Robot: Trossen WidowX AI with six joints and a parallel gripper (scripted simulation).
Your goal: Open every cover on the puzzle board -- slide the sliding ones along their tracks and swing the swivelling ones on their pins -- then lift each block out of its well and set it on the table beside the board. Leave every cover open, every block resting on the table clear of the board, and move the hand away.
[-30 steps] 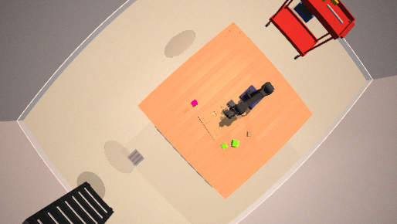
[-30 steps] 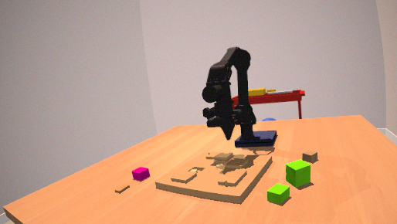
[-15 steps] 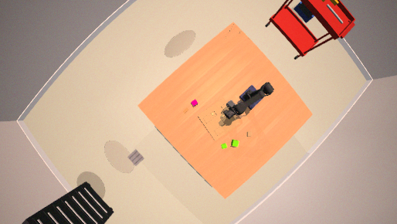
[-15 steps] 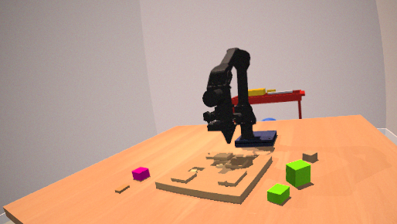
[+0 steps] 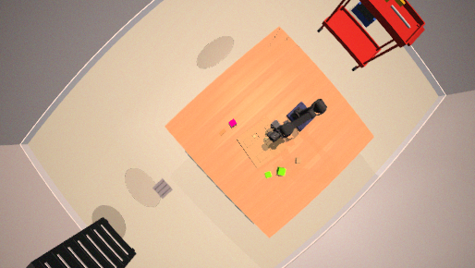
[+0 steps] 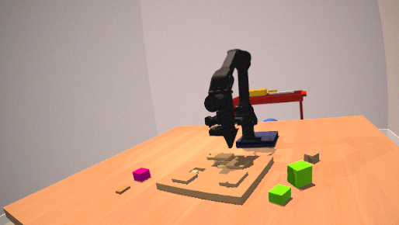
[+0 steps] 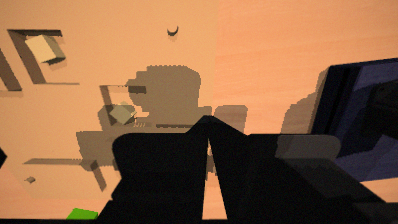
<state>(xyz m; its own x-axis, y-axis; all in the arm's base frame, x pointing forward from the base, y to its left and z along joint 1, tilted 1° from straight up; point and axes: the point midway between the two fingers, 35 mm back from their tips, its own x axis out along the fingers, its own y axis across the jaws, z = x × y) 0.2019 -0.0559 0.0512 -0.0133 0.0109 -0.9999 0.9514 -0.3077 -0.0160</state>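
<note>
Right now my gripper tip is 12 cm short of the tan puzzle board, 3 cm to the left of it and 3 cm above it. Round my gripper tip: magenta block: 31 cm to the right, 16 cm ahead, 4 cm below; small green block: 31 cm ahead, 17 cm to the left, 4 cm below; large green block: 23 cm to the left, 23 cm ahead, 2 cm below.
</note>
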